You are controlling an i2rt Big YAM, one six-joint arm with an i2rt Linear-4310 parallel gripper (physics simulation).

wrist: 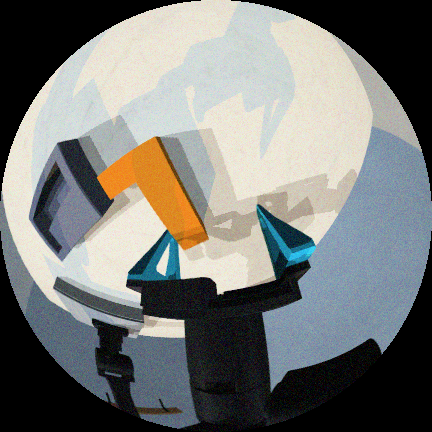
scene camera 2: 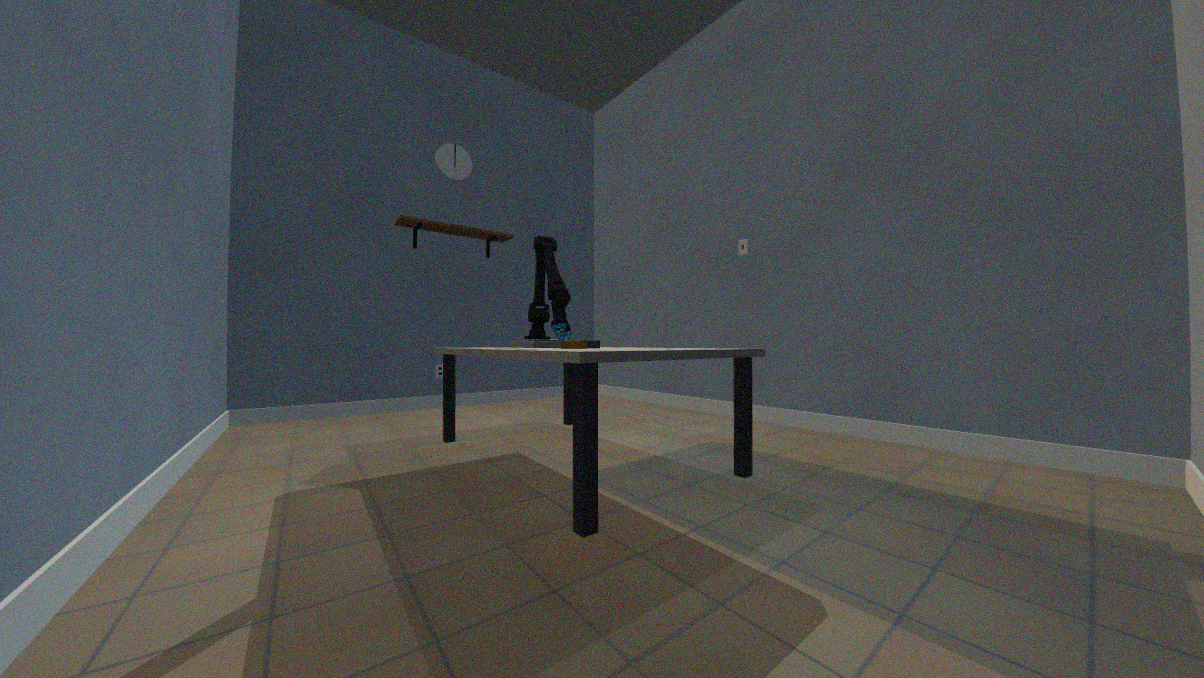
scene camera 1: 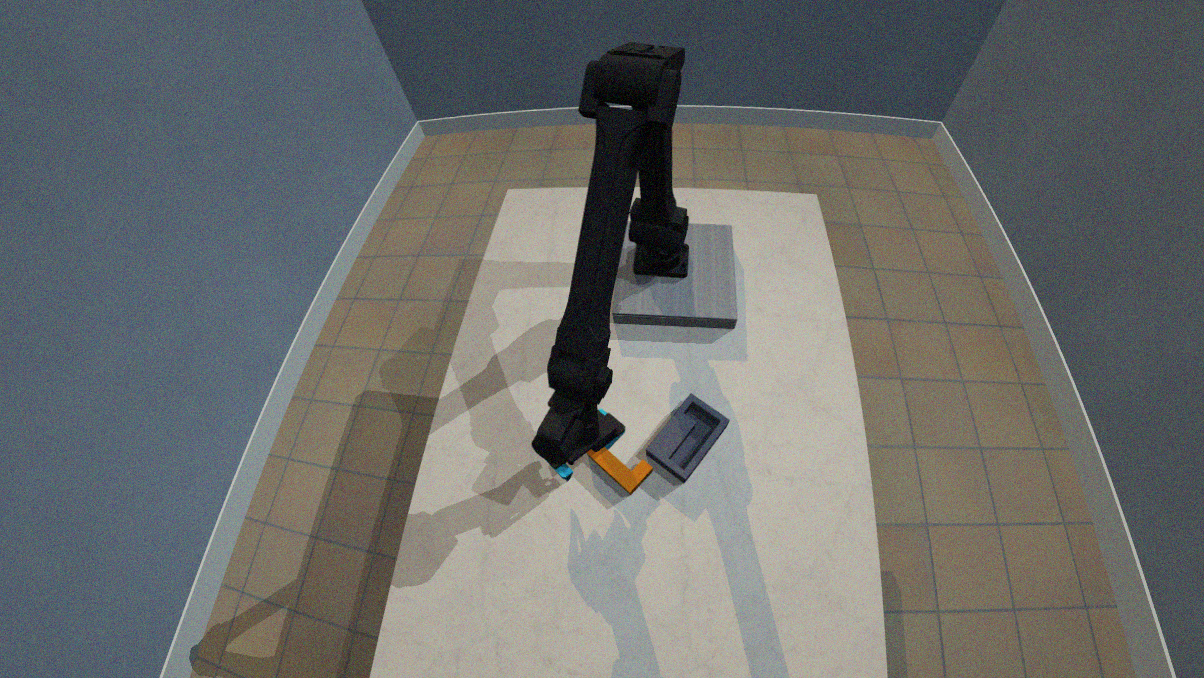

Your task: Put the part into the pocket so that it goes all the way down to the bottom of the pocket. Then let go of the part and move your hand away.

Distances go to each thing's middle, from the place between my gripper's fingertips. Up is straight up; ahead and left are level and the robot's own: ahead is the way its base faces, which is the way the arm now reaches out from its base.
Right now the orange part [scene camera 1: 629, 480] is 60 mm to the left of my hand.
